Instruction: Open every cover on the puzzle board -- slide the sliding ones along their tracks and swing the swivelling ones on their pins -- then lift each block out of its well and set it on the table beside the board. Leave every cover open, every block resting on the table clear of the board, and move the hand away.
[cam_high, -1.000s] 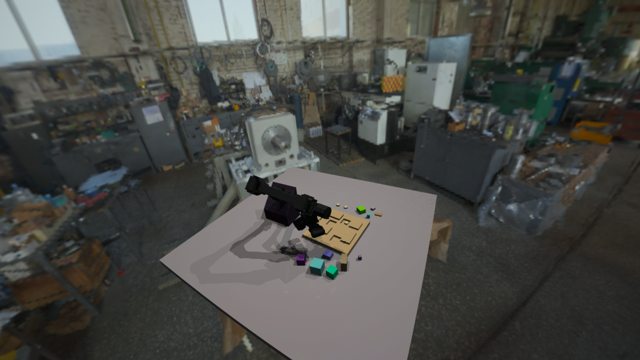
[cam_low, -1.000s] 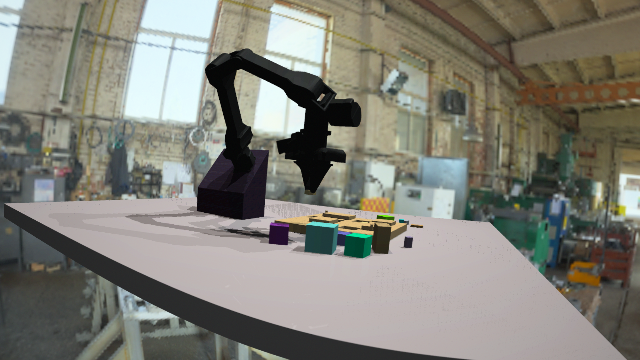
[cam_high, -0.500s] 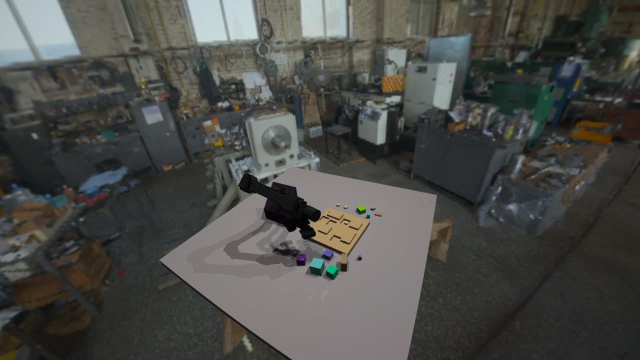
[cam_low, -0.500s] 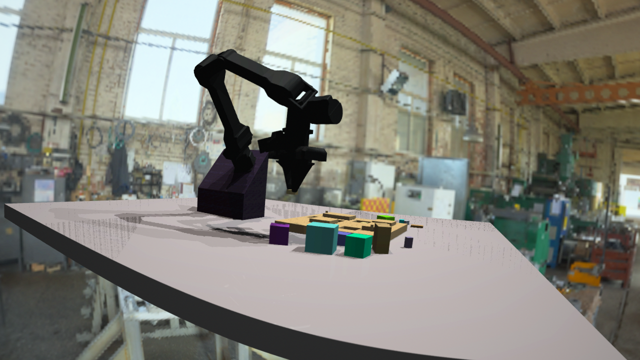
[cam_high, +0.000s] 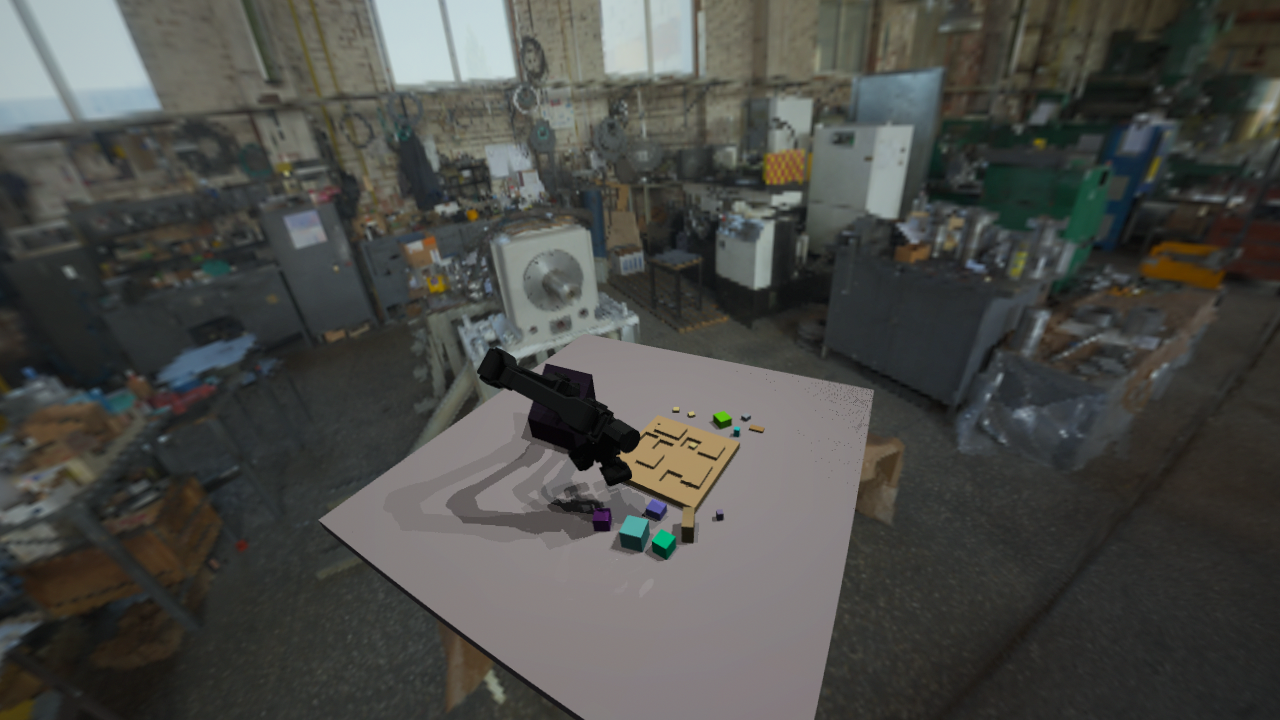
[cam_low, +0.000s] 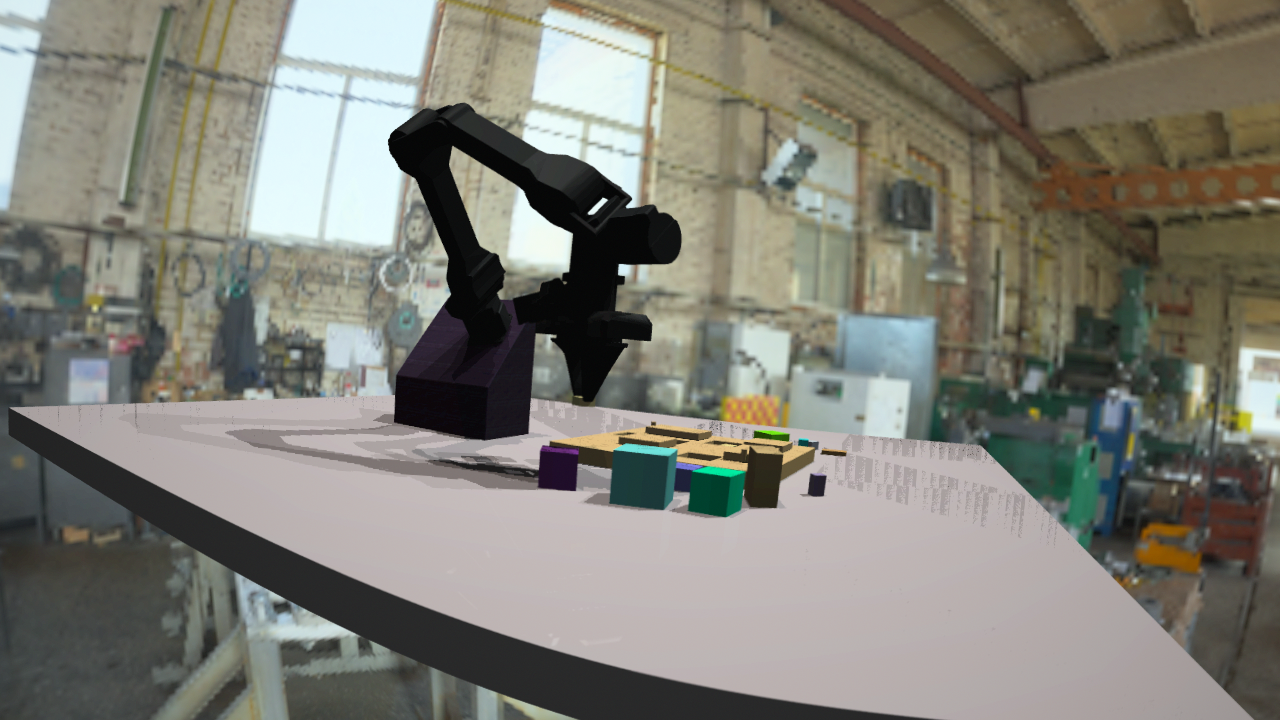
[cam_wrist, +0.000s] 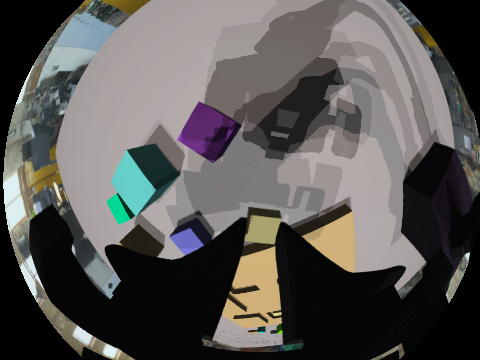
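My gripper tip is now 110 mm short of the tan puzzle board, 220 mm to the right of it and 70 mm above it. Round my gripper tip: brown block (220 mm ahead, 30 mm to the right, 60 mm below); tiny purple block (280 mm ahead, 40 mm to the left, 80 mm below); violet block (120 mm ahead, 10 mm to the left, 80 mm below).
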